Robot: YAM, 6 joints.
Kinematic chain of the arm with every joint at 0, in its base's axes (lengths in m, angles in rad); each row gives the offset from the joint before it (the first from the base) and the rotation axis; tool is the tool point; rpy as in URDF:
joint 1: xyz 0 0 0.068 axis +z
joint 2: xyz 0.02 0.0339 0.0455 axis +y
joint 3: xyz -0.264 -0.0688 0 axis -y
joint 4: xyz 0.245 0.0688 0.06 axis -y
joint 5: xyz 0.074 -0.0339 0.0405 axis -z
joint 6: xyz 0.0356 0 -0.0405 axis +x
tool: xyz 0 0 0 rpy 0 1.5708 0
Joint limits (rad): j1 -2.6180..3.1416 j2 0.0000..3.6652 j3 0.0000..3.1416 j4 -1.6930..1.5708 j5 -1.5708..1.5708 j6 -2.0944..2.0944
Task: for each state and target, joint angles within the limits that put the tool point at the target. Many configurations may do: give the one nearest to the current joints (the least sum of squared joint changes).
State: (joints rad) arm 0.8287 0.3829 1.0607 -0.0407 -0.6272 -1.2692
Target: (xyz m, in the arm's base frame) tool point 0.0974 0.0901 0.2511
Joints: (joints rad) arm 0.5996 0.4697 0.4243 -0.2548 -0.5769 -1.2692
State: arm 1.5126 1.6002 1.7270 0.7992 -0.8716 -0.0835
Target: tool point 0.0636 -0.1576 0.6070
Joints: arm 2.1174 0.6805 1.7489 1.0217 -0.8868 -0.0835
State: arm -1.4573 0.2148 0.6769 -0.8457 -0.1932 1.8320
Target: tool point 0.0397 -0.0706 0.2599
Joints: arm -1.1899 0.3107 0.5802 -0.8298 -0.3027 1.8320
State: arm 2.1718 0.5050 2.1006 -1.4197 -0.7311 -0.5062
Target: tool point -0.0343 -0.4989 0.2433
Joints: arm 1.5530 0.0000 2.7781 -1.1557 -0.7956 -0.5062
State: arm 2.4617 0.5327 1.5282 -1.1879 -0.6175 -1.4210
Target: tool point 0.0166 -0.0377 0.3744
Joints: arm 2.4884 0.3068 1.2119 -1.3934 -0.5915 -1.4210
